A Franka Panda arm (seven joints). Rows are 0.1 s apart.
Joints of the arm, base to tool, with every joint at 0 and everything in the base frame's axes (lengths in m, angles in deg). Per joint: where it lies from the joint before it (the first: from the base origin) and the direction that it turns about. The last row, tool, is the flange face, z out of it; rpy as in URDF.
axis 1: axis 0 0 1 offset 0.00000 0.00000 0.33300
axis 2: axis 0 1 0 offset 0.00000 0.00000 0.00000
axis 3: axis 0 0 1 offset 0.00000 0.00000 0.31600
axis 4: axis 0 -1 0 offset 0.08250 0.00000 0.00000
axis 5: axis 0 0 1 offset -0.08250 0.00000 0.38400
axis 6: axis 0 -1 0 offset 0.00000 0.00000 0.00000
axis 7: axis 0 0 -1 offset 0.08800 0.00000 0.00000
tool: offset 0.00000 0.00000 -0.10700 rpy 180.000 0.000 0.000
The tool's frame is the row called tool.
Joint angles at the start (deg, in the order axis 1, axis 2, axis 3, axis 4, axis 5, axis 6, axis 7):
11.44 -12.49 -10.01 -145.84 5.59 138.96 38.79
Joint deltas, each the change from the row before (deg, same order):
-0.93 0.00 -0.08 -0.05 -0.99 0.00 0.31
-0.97 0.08 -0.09 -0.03 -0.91 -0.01 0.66
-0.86 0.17 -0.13 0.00 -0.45 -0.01 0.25
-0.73 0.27 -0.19 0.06 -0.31 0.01 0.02
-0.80 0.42 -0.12 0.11 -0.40 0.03 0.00
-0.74 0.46 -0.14 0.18 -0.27 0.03 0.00
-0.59 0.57 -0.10 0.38 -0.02 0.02 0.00
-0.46 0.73 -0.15 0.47 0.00 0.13 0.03
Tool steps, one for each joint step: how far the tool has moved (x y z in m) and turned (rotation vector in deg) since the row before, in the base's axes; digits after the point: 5 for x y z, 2 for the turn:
-0.00012 -0.00791 -0.00041 -0.67 0.04 -0.63
-0.00014 -0.00829 -0.00089 -0.59 0.15 -1.08
-0.00009 -0.00771 -0.00136 -0.30 0.19 -0.92
0.00019 -0.00718 -0.00166 -0.22 0.20 -0.72
0.00041 -0.00723 -0.00238 -0.33 0.28 -0.64
0.00070 -0.00697 -0.00218 -0.23 0.26 -0.70
0.00180 -0.00564 -0.00156 -0.09 0.17 -0.69
0.00249 -0.00515 -0.00199 -0.10 0.13 -0.66

